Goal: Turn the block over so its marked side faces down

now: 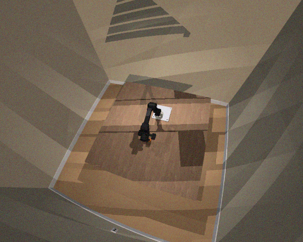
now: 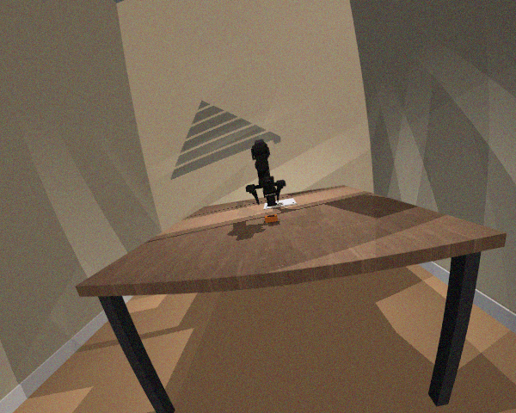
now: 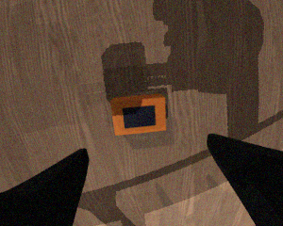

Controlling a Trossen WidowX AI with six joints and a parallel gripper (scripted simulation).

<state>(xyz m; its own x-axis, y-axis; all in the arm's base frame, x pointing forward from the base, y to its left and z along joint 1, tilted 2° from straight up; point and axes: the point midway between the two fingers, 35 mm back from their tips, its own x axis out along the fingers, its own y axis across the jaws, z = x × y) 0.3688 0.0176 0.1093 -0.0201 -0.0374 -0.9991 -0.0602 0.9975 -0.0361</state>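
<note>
Now: gripper tip 7 cm above the orange block.
</note>
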